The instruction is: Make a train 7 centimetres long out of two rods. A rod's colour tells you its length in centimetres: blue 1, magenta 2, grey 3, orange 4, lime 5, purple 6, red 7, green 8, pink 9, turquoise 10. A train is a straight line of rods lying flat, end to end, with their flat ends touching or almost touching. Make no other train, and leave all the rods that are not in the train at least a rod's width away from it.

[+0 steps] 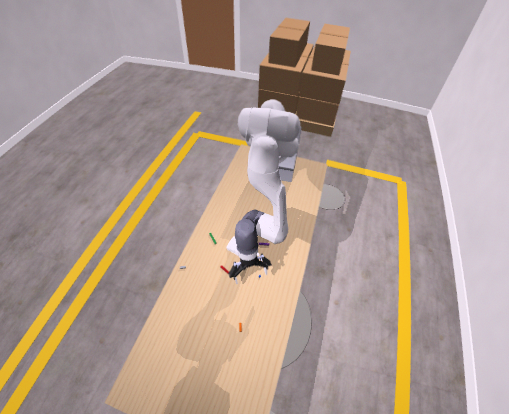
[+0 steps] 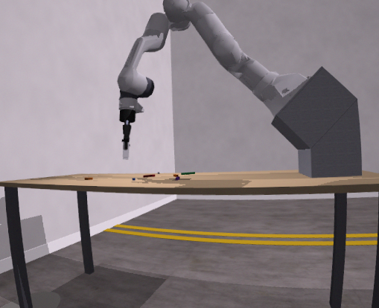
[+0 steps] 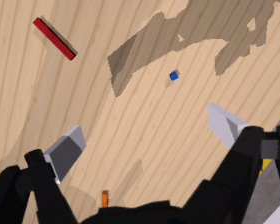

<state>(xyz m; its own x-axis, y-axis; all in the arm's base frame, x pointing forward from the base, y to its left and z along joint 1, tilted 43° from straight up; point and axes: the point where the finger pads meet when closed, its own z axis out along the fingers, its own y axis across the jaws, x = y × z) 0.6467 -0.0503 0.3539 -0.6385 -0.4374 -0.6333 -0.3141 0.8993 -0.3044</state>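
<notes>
Now: the small blue rod 100 mm below my hand, 50 mm behind it and 40 mm to the left of it. Round my hand: purple rod: 250 mm behind, 100 mm below, 60 mm to the left; then red rod: 140 mm to the right, 100 mm below, 70 mm behind; then green rod: 260 mm behind, 240 mm to the right, 100 mm below.
</notes>
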